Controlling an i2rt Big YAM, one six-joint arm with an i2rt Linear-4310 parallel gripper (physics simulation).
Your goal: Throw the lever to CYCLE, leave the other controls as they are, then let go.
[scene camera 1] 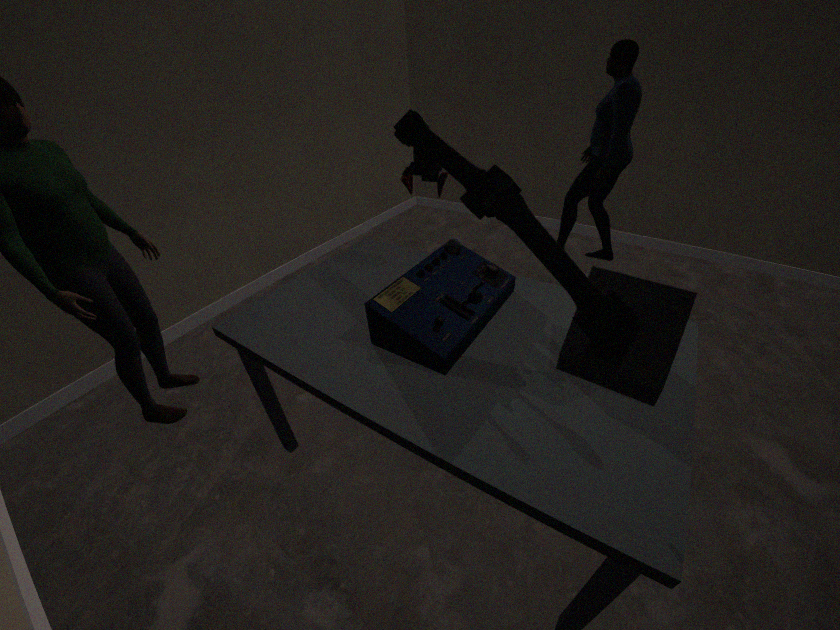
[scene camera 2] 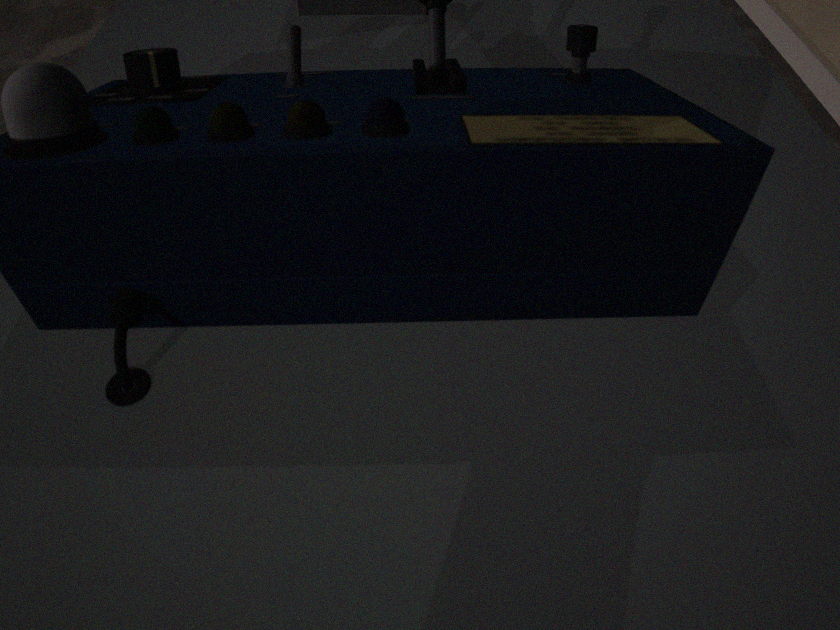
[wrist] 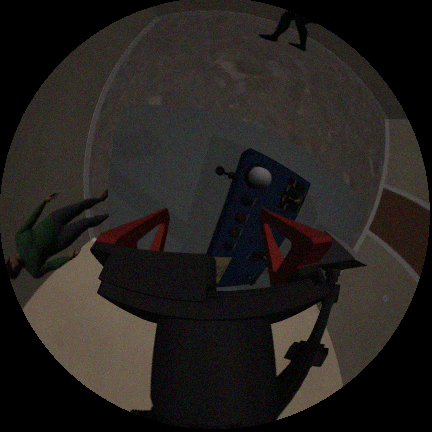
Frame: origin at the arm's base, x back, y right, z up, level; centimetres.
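Seen in the pictures: gripper, fingertip midpoint: (scene camera 1: 425, 195) (wrist: 213, 212); arm's base at its link origin: (scene camera 1: 613, 338) (wrist: 333, 266).
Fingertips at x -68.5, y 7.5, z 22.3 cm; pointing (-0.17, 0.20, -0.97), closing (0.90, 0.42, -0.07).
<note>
Pixels of each thing's top centre, then the offset from my fingertips to it. "spot": a spot on its surface instead. Level surfaces: height alone.
- dark slotted base at a spot on its surface: (scene camera 2: 439, 80) (scene camera 1: 454, 306) spot: dx +25.0, dy -17.2, dz -25.2 cm
- rotary knob at its top centre: (scene camera 2: 145, 46) (wrist: 299, 199) (scene camera 1: 492, 265) dx +23.0, dy +6.8, dz -21.9 cm
- thin toggle at its top centre: (scene camera 2: 291, 31) dx +25.6, dy -4.9, dz -21.7 cm
- small black knob at its top centre: (scene camera 2: 584, 23) (scene camera 1: 439, 317) dx +28.5, dy -28.8, dz -21.1 cm
- white dome at a spot on its surface: (scene camera 2: 44, 105) (wrist: 252, 180) spot: dx +5.9, dy +4.4, dz -16.8 cm
- yellow label at a spot on its surface: (scene camera 2: 590, 129) (scene camera 1: 396, 293) spot: dx +11.3, dy -27.8, dz -20.2 cm
- black bent stalk at a spot on its surface: (scene camera 2: 120, 349) (wrist: 222, 172) spot: dx -0.6, dy +1.9, dz -31.4 cm
- table at its surface level: dz -34.3 cm
The blue control box (scene camera 1: 434, 271) (scene camera 2: 379, 223) (wrist: 225, 230) sits on the table. Its lever (scene camera 1: 476, 294) (scene camera 2: 437, 42) (wrist: 257, 256) rises from a dark slotted base (scene camera 1: 455, 307) (scene camera 2: 439, 80). In scene camera 2 the shaft looks nearly upright and its top is cut off; the CYCLE marking is not readable. A rotary knob (scene camera 2: 152, 69) (wrist: 293, 194), a thin toggle (scene camera 2: 294, 55) and a small black knob (scene camera 1: 438, 321) (scene camera 2: 581, 39) are also on the box. My gripper (scene camera 1: 424, 189) (wrist: 213, 212) is open and empty, well above the box and apart from the lever.
A white dome (scene camera 2: 44, 105) (wrist: 260, 177), several small domes and a yellow label (scene camera 1: 396, 294) (scene camera 2: 590, 129) are on the box. A black bent stalk (scene camera 2: 120, 349) (wrist: 220, 171) is beside its back face. Two people (scene camera 1: 57, 203) (scene camera 1: 614, 122) stand beyond the table (scene camera 1: 583, 467).
</note>
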